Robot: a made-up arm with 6 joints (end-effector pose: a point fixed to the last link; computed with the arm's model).
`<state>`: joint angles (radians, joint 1 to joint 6).
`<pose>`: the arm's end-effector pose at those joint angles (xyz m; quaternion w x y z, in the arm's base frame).
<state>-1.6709 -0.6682 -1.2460 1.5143 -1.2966 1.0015</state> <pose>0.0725 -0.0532 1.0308 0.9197 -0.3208 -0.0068 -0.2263</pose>
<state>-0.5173 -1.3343 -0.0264 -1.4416 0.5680 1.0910</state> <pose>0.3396 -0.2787 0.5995 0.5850 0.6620 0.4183 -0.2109</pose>
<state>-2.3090 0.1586 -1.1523 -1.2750 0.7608 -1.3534</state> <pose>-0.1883 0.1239 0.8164 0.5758 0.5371 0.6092 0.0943</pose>
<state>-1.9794 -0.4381 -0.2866 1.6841 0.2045 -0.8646</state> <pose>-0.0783 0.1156 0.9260 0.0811 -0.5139 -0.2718 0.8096</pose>
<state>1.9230 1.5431 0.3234 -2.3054 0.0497 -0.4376</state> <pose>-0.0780 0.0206 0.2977 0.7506 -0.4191 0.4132 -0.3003</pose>
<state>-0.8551 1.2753 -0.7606 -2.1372 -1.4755 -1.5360</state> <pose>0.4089 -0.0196 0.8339 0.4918 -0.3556 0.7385 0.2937</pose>
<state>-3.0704 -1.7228 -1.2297 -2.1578 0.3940 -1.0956</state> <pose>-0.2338 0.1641 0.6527 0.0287 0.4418 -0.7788 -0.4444</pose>
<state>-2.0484 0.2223 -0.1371 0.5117 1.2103 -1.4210</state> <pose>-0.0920 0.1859 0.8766 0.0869 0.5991 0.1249 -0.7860</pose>
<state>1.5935 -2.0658 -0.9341 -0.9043 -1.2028 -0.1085</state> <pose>-0.0337 -0.0073 0.2752 0.3628 0.4284 -0.3589 0.7457</pose>
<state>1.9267 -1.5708 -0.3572 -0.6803 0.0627 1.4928</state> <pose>-0.2994 0.0619 0.2892 0.4654 -0.5623 -0.4872 0.4794</pose>
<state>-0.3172 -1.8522 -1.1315 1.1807 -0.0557 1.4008</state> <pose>0.4158 -0.1871 0.5375 0.7920 0.0372 0.5589 0.2431</pose>
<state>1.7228 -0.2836 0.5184 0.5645 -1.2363 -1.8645</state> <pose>-0.0448 0.0080 0.3386 0.4965 -0.2046 0.2024 -0.8189</pose>
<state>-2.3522 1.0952 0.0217 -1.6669 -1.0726 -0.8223</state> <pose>-0.0326 0.1776 0.8036 0.3492 -0.3887 0.8526 0.0010</pose>
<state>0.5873 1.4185 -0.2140 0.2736 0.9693 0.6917</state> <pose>0.1942 -0.0679 0.2662 0.2026 -0.6497 0.3310 0.6537</pose>
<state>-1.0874 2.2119 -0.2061 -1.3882 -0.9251 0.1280</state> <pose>0.1827 -0.0532 0.8299 0.3936 -0.3533 -0.8369 0.1408</pose>
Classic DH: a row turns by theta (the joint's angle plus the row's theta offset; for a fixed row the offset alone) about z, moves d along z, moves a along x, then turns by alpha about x. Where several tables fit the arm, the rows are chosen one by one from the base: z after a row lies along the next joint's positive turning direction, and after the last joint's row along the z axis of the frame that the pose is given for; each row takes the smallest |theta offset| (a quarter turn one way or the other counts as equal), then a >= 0, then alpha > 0; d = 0 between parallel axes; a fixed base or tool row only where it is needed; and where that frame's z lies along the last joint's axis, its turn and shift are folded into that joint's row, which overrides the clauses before.
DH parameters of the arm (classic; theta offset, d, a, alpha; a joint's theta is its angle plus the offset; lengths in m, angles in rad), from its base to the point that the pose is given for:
base (fixed): -0.5432 0.5559 0.0255 -1.8156
joint 1: -1.0178 -0.1385 0.1435 2.011
joint 2: -1.2721 -0.2332 0.0473 -2.5204
joint 3: 0.2149 0.1074 -0.0186 1.5987
joint 4: 0.0128 -0.0702 -0.0523 0.5191
joint 5: 1.5427 -0.0273 0.0168 -1.5493
joint 6: 0.5471 -0.083 0.005 1.5708
tool (fixed): 0 0.085 0 0

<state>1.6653 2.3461 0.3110 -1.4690 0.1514 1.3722</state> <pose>0.0056 -0.0080 0.1583 0.4706 -0.3065 0.8249 0.0647</pose>
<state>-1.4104 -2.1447 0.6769 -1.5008 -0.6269 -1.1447</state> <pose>0.0665 -0.0622 0.9307 0.4723 0.5441 0.3107 -0.6200</pose>
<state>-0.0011 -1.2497 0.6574 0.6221 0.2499 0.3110</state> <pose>0.3355 -0.3157 0.5675 0.7837 0.5269 -0.3245 0.0538</pose>
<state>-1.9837 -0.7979 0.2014 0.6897 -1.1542 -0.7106</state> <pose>0.0020 0.0404 0.8455 0.5175 0.3851 -0.6959 0.3154</pose>
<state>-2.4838 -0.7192 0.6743 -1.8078 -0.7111 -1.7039</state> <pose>-0.2375 0.2649 0.7204 0.2586 0.3667 -0.6374 -0.6264</pose>
